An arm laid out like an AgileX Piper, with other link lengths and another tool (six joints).
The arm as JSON. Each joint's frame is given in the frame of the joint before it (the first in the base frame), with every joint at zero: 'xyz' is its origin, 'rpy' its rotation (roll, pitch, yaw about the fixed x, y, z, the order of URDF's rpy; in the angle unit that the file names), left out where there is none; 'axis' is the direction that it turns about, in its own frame. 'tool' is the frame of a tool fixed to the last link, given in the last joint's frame.
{
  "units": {
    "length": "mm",
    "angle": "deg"
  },
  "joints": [
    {
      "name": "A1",
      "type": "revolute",
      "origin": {
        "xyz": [
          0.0,
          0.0,
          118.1
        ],
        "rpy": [
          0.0,
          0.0,
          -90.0
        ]
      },
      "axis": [
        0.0,
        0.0,
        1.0
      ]
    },
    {
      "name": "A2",
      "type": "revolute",
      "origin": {
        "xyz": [
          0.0,
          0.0,
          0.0
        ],
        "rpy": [
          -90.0,
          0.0,
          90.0
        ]
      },
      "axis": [
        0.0,
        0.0,
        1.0
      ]
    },
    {
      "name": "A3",
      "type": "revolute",
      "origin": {
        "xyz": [
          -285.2,
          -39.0,
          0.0
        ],
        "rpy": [
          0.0,
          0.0,
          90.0
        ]
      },
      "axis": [
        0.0,
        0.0,
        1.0
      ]
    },
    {
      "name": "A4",
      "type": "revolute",
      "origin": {
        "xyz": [
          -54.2,
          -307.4,
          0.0
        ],
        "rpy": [
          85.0,
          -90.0,
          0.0
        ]
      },
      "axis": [
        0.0,
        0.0,
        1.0
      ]
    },
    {
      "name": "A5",
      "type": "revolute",
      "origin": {
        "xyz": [
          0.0,
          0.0,
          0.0
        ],
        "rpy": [
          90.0,
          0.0,
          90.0
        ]
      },
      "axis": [
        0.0,
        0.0,
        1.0
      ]
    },
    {
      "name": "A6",
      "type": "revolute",
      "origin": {
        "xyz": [
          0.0,
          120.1,
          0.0
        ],
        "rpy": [
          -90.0,
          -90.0,
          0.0
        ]
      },
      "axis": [
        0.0,
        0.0,
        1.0
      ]
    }
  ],
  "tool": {
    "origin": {
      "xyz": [
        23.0,
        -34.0,
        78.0
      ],
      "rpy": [
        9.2,
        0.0,
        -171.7
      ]
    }
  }
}
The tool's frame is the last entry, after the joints.
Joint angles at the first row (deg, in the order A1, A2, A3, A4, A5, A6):
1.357 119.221 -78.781 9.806 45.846 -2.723
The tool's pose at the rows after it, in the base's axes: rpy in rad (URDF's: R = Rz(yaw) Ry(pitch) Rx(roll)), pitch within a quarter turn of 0, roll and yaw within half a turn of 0; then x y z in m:
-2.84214 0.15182 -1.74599 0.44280 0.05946 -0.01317
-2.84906 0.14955 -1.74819 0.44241 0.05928 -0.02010
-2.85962 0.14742 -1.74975 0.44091 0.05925 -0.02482
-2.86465 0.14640 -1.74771 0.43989 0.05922 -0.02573
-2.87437 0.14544 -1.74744 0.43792 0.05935 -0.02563
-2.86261 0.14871 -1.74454 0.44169 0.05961 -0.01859
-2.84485 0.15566 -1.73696 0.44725 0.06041 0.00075
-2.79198 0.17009 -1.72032 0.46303 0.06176 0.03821
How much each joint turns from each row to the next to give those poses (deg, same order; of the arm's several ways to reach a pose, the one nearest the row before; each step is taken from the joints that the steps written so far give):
0.000 0.896 -0.049 0.000 -1.296 -0.022
0.000 0.888 0.001 0.000 -0.486 0.000
0.000 0.611 0.000 0.000 0.000 0.000
0.001 0.119 0.000 0.000 0.191 -0.134
-0.001 0.000 -0.001 0.000 0.563 -0.022
0.000 -0.507 -0.675 0.000 0.498 -0.001
0.000 -1.564 -1.483 0.000 2.013 0.001
0.001 -2.201 -3.990 0.000 3.148 0.000

